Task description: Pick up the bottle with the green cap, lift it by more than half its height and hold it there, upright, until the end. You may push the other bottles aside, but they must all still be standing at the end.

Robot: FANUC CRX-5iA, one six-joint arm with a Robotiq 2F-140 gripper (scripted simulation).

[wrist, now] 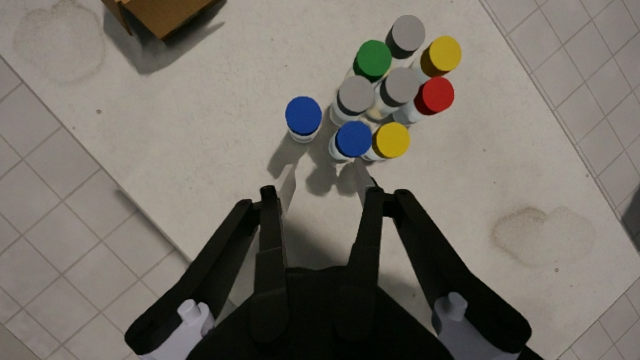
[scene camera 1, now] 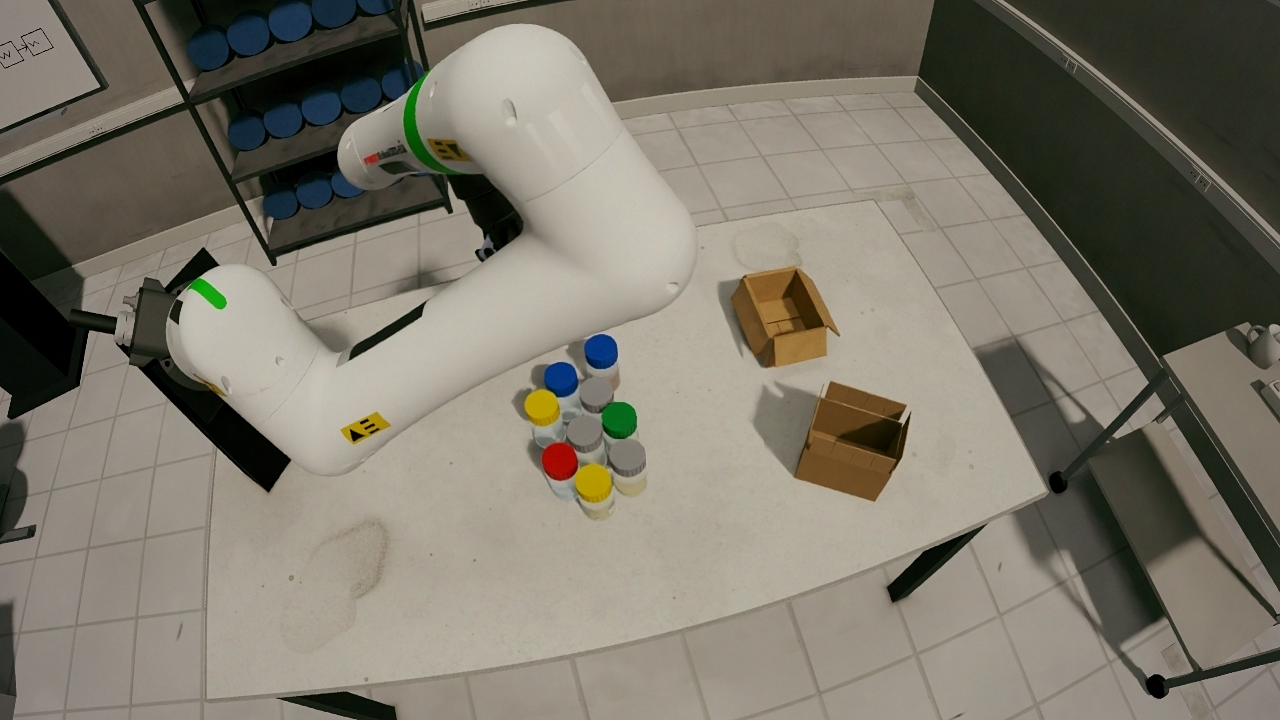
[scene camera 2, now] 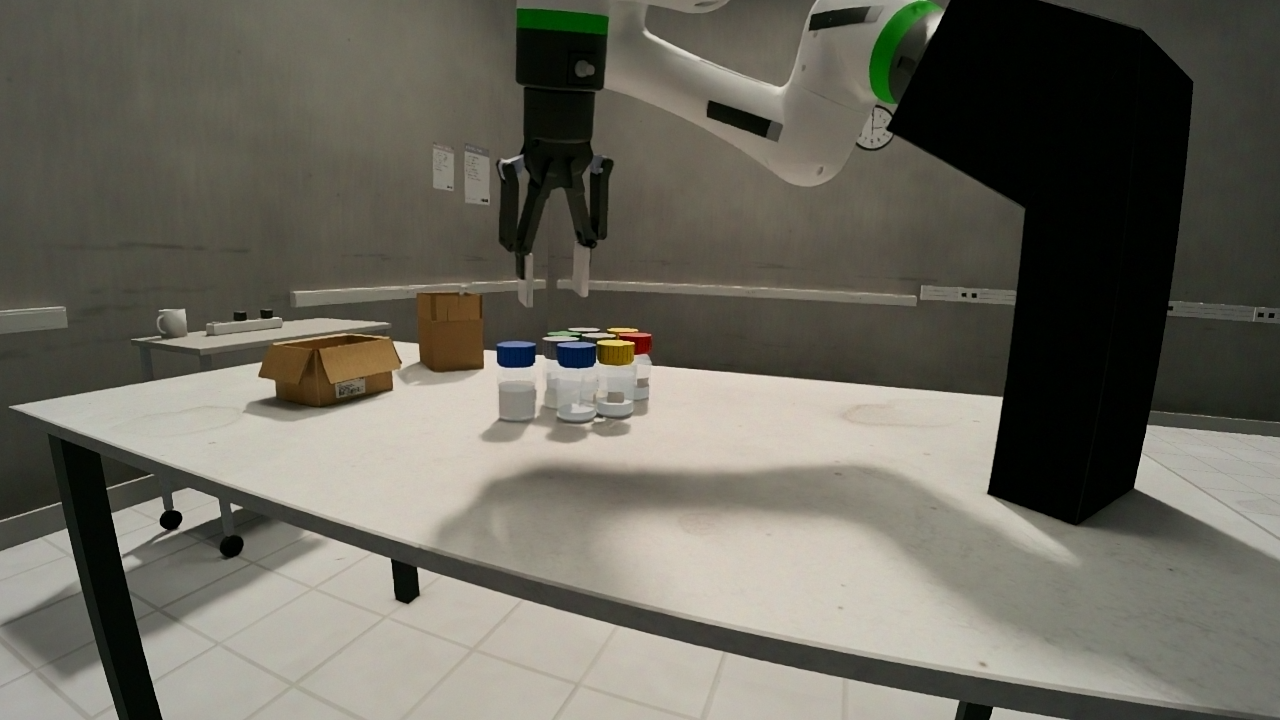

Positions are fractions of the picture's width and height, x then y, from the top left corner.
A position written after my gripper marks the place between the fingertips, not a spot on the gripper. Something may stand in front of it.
In view: my gripper (scene camera 2: 0.43, 0.41), a red-capped bottle (scene camera 1: 0.44, 0.64), a blue-capped bottle (scene camera 2: 0.45, 0.53), a yellow-capped bottle (scene camera 2: 0.48, 0.52) and a grey-capped bottle (scene camera 1: 0.46, 0.60).
The red-capped bottle shows as well in the wrist view (wrist: 0.68, 0.26) and in scene camera 2 (scene camera 2: 0.50, 0.51). The blue-capped bottle shows as well in the wrist view (wrist: 0.55, 0.38) and in scene camera 1 (scene camera 1: 0.44, 0.53). The yellow-capped bottle is seen too in the wrist view (wrist: 0.61, 0.39) and in scene camera 1 (scene camera 1: 0.42, 0.57).
